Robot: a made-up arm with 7 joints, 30 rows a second.
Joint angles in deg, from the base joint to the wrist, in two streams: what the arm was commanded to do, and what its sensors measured. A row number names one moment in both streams.
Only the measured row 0 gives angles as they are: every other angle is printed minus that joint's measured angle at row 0.
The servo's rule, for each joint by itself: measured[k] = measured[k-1] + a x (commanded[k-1-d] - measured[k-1]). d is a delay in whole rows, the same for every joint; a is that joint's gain. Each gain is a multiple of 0.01, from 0.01 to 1. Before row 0 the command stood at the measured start. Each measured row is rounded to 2 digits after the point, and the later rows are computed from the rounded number. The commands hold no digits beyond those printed.
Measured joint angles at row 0:
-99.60, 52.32, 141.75, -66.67, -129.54, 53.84, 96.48
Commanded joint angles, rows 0 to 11:
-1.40, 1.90, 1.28, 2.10, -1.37, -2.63, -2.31
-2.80, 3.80, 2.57, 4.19, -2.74, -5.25, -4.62
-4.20, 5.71, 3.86, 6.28, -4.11, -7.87, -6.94
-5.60, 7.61, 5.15, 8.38, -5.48, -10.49, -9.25
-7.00, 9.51, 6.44, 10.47, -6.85, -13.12, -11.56
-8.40, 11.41, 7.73, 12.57, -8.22, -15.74, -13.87
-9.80, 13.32, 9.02, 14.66, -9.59, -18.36, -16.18
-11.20, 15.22, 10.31, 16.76, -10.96, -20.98, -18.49
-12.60, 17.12, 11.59, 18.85, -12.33, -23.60, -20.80
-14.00, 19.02, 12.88, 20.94, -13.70, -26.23, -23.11
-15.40, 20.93, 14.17, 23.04, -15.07, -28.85, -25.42
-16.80, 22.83, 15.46, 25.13, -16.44, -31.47, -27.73
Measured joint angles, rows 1 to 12:
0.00, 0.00, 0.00, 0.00, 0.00, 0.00, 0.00
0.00, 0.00, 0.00, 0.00, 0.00, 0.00, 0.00
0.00, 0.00, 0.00, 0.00, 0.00, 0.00, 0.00
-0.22, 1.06, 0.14, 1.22, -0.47, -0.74, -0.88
-0.63, 2.59, 0.41, 2.94, -1.24, -2.00, -2.30
-1.20, 4.34, 0.79, 4.88, -2.22, -3.64, -4.06
-1.90, 6.17, 1.27, 6.91, -3.33, -5.56, -6.03
-2.72, 8.04, 1.84, 8.97, -4.53, -7.68, -8.13
-3.63, 9.93, 2.49, 11.06, -5.78, -9.94, -10.31
-4.62, 11.83, 3.21, 13.15, -7.08, -12.30, -12.54
-5.67, 13.73, 3.99, 15.24, -8.40, -14.73, -14.80
-6.78, 15.63, 4.83, 17.33, -9.74, -17.21, -17.08
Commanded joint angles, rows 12 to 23:
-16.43, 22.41, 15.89, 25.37, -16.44, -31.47, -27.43
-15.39, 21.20, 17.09, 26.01, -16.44, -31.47, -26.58
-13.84, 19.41, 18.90, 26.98, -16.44, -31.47, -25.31
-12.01, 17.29, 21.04, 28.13, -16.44, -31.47, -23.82
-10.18, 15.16, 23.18, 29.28, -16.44, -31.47, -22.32
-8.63, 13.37, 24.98, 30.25, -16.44, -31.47, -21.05
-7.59, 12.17, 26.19, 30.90, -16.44, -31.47, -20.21
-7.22, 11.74, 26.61, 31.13, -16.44, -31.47, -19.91
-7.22, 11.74, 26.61, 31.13, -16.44, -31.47, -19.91
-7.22, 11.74, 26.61, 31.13, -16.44, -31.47, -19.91
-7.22, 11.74, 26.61, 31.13, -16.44, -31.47, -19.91
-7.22, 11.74, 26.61, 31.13, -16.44, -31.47, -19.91
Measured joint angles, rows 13 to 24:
-7.94, 17.53, 5.72, 19.42, -11.09, -19.74, -19.37
-9.13, 19.43, 6.65, 21.52, -12.44, -22.29, -21.67
-10.36, 21.33, 7.62, 23.61, -13.80, -24.86, -23.97
-11.33, 21.93, 8.53, 24.63, -14.70, -26.71, -25.28
-11.98, 21.52, 9.47, 25.43, -15.29, -28.04, -25.77
-12.28, 20.34, 10.51, 26.33, -15.68, -29.00, -25.60
-12.24, 18.63, 11.67, 27.37, -15.94, -29.69, -24.92
-11.91, 16.69, 12.94, 28.48, -16.11, -30.19, -23.93
-11.39, 14.83, 14.26, 29.51, -16.22, -30.55, -22.84
-10.78, 13.34, 15.57, 30.32, -16.29, -30.81, -21.84
-10.21, 12.44, 16.78, 30.79, -16.34, -30.99, -21.11
-9.73, 12.05, 17.86, 30.99, -16.37, -31.12, -20.65

